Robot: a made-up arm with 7 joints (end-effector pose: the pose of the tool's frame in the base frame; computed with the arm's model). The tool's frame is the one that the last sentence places. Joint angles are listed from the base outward.
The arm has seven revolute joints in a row. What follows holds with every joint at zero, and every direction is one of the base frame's.
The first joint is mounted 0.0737 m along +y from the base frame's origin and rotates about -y.
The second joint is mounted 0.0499 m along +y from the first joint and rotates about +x.
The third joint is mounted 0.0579 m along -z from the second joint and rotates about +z.
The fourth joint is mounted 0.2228 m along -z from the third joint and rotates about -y.
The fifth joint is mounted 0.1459 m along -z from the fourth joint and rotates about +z.
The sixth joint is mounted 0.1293 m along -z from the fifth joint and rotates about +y.
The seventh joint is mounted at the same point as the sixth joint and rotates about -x.
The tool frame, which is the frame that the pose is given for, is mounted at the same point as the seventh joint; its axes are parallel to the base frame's.
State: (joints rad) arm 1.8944 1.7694 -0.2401 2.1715 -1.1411 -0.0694 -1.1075
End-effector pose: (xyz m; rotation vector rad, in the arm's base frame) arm -0.0434 0.2569 0.2180 -1.4801 0.2678 0.0391
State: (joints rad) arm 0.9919 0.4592 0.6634 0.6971 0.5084 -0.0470 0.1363
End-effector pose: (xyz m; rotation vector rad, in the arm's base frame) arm 0.4047 0.4391 -0.0982 -0.1069 -1.9862 1.0501
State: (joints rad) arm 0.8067 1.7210 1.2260 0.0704 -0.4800 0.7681 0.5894
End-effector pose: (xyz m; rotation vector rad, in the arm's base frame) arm -0.0685 0.6698 0.0747 0.3855 -1.0940 1.2468
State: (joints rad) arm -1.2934 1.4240 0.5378 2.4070 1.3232 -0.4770 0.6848
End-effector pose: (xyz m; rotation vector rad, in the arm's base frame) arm 0.1225 0.2131 -0.1298 -1.3400 -1.2828 -0.7548
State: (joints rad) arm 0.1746 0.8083 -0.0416 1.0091 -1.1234 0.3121 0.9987
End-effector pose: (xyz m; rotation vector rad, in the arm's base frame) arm 0.2817 0.4259 -0.2571 0.6111 0.1886 -1.0195
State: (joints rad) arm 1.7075 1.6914 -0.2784 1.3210 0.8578 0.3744 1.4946
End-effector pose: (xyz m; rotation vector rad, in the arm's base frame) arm -0.0044 0.4786 0.2582 0.2318 -1.8647 -1.1238
